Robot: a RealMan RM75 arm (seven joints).
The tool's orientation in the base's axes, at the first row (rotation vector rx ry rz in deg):
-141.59, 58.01, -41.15
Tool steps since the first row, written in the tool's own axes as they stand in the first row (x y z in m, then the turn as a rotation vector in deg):
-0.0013, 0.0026, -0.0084, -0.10, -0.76, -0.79
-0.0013, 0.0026, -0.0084, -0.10, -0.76, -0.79
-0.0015, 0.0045, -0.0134, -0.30, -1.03, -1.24
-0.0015, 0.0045, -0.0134, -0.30, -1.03, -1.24
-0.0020, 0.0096, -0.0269, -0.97, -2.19, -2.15
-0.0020, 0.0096, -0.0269, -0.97, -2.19, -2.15
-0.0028, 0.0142, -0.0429, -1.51, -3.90, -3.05
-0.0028, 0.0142, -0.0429, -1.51, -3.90, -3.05
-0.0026, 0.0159, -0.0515, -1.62, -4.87, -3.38
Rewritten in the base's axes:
-0.0071, -0.0020, 0.0050, -0.11, 0.47, 0.99
-0.0071, -0.0020, 0.0050, -0.11, 0.47, 0.99
-0.0111, -0.0039, 0.0079, -0.35, 0.73, 1.42
-0.0111, -0.0039, 0.0079, -0.35, 0.73, 1.42
-0.0220, -0.0089, 0.0160, -0.67, 1.86, 2.54
-0.0220, -0.0089, 0.0160, -0.67, 1.86, 2.54
-0.0343, -0.0137, 0.0262, -0.61, 3.27, 3.96
-0.0343, -0.0137, 0.0262, -0.61, 3.27, 3.96
-0.0401, -0.0162, 0.0322, -0.35, 3.96, 4.69

